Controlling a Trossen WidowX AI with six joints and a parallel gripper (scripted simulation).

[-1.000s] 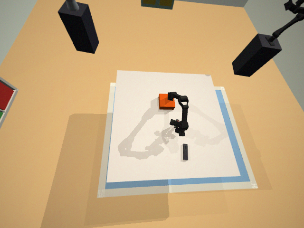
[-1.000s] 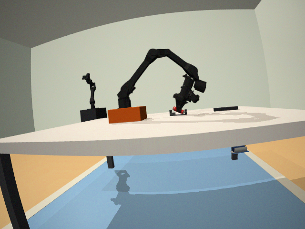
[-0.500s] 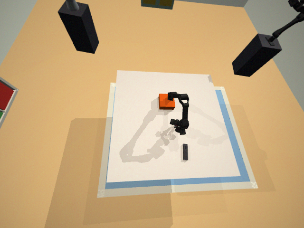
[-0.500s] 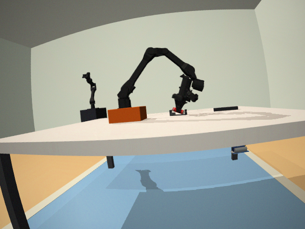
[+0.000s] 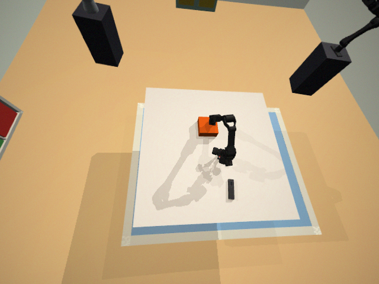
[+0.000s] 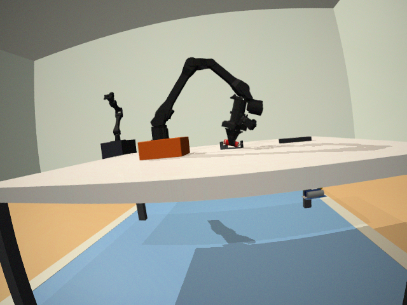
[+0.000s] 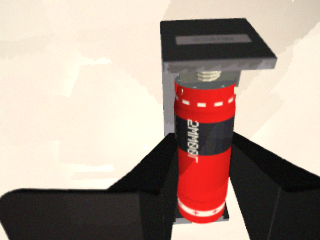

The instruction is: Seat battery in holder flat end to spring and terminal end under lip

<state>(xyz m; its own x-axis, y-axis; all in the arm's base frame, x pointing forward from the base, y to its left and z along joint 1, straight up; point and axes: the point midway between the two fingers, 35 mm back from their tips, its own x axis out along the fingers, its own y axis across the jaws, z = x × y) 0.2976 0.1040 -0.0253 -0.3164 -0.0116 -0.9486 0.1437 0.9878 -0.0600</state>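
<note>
The small plate is 3 cm ahead of my gripper tip and 1 cm to the right of it.
</note>
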